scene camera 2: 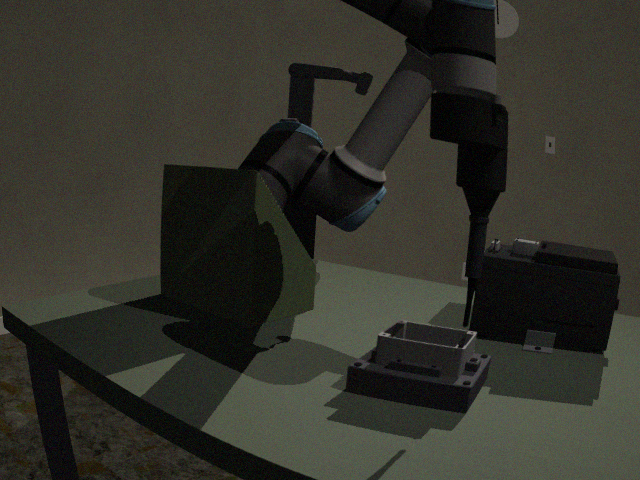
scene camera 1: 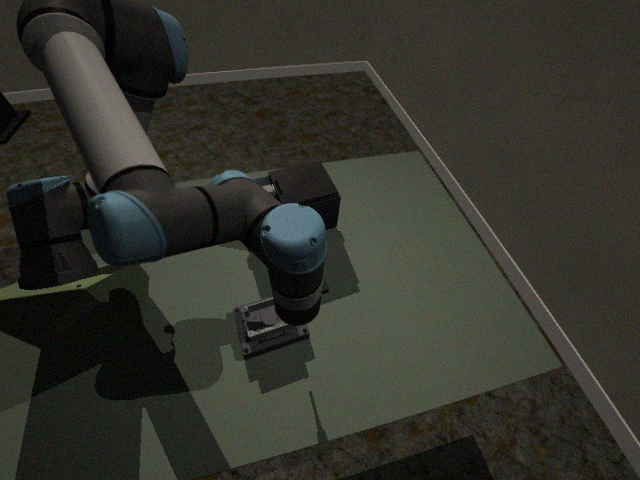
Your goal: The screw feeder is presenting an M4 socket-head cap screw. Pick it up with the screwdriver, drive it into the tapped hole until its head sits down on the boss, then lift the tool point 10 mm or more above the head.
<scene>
I see a black screw feeder (scene camera 1: 329, 213).
</scene>
